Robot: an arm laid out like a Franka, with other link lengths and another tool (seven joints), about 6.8 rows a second.
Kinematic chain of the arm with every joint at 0, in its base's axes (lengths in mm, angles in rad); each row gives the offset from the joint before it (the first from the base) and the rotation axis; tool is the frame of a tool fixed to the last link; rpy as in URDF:
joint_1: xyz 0 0 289.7 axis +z
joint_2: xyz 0 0 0 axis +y
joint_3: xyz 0 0 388.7 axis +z
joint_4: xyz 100.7 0 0 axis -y
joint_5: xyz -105.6 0 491.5 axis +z
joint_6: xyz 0 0 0 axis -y
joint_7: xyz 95.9 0 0 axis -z
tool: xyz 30 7 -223.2 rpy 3.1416 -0.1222 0.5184
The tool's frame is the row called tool.
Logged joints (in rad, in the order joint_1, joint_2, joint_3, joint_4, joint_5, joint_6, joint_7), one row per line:
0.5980, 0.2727, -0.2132, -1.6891, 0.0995, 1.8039, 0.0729
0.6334, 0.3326, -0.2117, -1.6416, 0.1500, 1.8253, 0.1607
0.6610, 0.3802, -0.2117, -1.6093, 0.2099, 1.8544, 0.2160
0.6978, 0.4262, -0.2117, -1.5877, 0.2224, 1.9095, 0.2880
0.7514, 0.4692, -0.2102, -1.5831, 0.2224, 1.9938, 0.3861
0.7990, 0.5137, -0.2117, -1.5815, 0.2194, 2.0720, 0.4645
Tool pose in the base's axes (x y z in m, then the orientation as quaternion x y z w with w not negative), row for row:
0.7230, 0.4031, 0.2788, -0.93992, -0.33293, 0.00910, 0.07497
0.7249, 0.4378, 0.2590, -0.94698, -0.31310, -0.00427, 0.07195
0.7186, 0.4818, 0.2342, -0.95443, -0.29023, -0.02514, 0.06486
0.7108, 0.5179, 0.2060, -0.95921, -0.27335, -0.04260, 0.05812
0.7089, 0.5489, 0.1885, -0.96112, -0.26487, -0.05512, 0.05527
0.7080, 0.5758, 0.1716, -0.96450, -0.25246, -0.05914, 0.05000
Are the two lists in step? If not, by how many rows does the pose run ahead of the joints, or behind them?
The pose runs 2 rows ahead of the joints: the pose in row i belongs to the joints in row i + 2.
